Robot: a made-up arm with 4 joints. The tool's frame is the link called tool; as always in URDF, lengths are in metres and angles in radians. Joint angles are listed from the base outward.
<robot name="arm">
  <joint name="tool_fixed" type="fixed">
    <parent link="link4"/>
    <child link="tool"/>
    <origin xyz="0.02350 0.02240 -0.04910" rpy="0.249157 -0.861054 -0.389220"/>
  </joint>
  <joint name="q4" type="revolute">
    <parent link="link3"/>
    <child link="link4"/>
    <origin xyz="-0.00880 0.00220 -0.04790"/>
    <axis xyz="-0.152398 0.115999 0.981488"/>
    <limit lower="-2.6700" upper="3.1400"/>
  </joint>
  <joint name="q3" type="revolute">
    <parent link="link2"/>
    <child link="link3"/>
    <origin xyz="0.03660 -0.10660 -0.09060"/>
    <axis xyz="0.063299 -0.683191 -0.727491"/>
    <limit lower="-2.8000" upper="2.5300"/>
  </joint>
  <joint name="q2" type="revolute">
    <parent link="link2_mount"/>
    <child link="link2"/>
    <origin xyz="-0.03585 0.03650 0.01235"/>
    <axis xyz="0 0 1"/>
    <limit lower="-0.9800" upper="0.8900"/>
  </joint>
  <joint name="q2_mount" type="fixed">
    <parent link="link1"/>
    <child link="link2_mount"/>
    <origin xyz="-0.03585 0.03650 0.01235"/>
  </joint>
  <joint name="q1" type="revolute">
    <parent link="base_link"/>
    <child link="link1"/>
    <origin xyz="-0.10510 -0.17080 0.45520"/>
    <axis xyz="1 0 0"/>
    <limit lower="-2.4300" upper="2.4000"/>
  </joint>
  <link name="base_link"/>
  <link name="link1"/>
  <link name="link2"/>
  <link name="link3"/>
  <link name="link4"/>
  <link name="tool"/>
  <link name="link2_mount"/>
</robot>
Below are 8 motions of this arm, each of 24 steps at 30 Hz.
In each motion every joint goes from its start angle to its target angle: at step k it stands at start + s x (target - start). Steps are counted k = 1, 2, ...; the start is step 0. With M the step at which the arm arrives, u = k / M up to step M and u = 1 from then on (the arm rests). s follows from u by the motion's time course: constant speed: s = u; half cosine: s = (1 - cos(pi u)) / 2; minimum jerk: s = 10 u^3 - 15 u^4 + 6 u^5.
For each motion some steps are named. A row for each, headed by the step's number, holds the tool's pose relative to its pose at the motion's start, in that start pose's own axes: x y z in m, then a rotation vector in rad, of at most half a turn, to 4 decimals.
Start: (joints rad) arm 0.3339 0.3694 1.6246 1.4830
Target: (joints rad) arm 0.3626 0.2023 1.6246 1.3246
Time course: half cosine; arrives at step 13
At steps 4, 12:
4: -0.0008 -0.0045 0.0028 -0.0554 0.0044 -0.0303
12: -0.0039 -0.0202 0.0144 -0.2549 0.0157 -0.1337

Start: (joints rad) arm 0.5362 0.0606 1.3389 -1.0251
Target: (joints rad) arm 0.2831 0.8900 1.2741 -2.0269
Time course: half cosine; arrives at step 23
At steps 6, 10, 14, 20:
6: -0.0174 0.0004 0.0061 -0.0478 0.0773 -0.0463
10: -0.0415 -0.0037 0.0178 -0.1395 0.1845 -0.0883
14: -0.0644 -0.0151 0.0336 -0.2654 0.2823 -0.0964
20: -0.0822 -0.0354 0.0519 -0.4189 0.3491 -0.0623

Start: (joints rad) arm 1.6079 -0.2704 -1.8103 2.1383
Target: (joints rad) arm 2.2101 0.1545 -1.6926 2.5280
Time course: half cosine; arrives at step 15
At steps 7, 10, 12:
7: -0.0220 -0.0224 0.0463 0.1675 0.2662 0.3338
10: -0.0272 -0.0424 0.0814 0.2716 0.4703 0.5383
12: -0.0262 -0.0532 0.1000 0.3218 0.5822 0.6347

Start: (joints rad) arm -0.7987 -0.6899 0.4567 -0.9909
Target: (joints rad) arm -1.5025 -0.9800 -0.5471 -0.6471
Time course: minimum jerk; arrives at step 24
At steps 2, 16, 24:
2: 0.0003 0.0000 -0.0002 0.0031 -0.0006 0.0046
16: 0.0498 -0.0100 -0.0204 0.3057 -0.1186 0.7255
24: 0.0654 -0.0146 -0.0238 0.3301 -0.1483 0.9122

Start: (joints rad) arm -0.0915 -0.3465 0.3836 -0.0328
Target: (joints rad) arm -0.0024 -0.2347 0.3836 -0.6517
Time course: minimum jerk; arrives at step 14
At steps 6, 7, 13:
6: 0.0016 0.0050 -0.0038 -0.1052 -0.0174 -0.1744
7: 0.0021 0.0065 -0.0051 -0.1443 -0.0222 -0.2365
13: 0.0031 0.0112 -0.0092 -0.2986 -0.0330 -0.4661

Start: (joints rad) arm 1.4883 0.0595 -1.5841 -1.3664
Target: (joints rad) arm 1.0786 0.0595 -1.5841 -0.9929
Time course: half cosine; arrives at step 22
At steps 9, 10, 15, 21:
9: 0.0008 -0.0216 0.0026 -0.0600 0.0138 0.1260
10: 0.0010 -0.0257 0.0035 -0.0720 0.0184 0.1500
15: 0.0023 -0.0458 0.0095 -0.1322 0.0496 0.2648
21: 0.0033 -0.0586 0.0149 -0.1728 0.0779 0.3372

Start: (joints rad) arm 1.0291 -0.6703 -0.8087 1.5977
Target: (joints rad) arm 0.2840 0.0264 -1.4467 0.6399
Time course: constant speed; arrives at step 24
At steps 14, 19, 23, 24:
14: -0.0219 -0.0164 0.1009 -0.1048 0.6020 -0.2406
19: -0.0142 -0.0187 0.1386 -0.1716 0.8440 -0.3345
23: -0.0022 -0.0200 0.1669 -0.2339 1.0461 -0.4050
24: 0.0016 -0.0203 0.1735 -0.2505 1.0977 -0.4215

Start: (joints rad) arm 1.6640 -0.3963 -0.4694 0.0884
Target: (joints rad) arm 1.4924 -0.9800 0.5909 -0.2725
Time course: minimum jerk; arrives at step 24
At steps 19, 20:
19: 0.0325 -0.0688 0.0227 -0.9896 -1.0701 -1.0411
20: 0.0322 -0.0714 0.0257 -1.0182 -1.1086 -1.0696

